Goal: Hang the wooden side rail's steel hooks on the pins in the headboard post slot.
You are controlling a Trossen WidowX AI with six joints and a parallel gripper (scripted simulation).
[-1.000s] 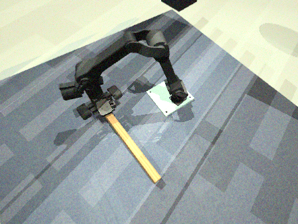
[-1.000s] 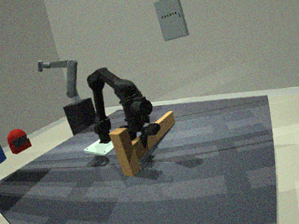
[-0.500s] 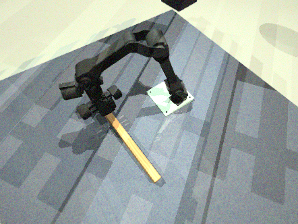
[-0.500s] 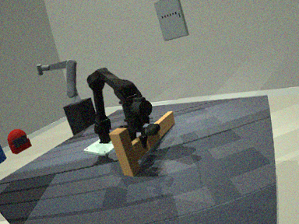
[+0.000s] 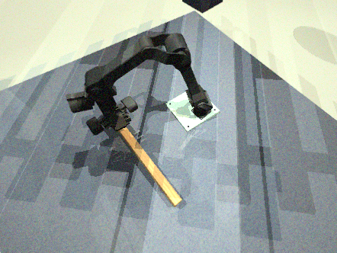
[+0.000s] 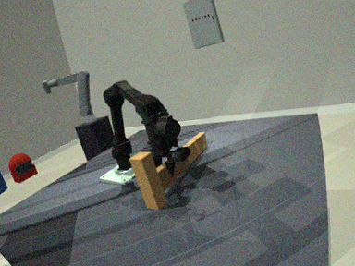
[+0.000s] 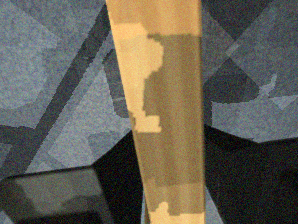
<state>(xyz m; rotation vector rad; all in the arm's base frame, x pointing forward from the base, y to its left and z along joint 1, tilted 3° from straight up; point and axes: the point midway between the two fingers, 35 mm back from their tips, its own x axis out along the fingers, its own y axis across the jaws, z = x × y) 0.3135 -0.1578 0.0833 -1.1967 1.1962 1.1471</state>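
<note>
Now: the headboard post 1 cm behind my gripper tip, 10 cm to the right of it and 4 cm above it.
</note>
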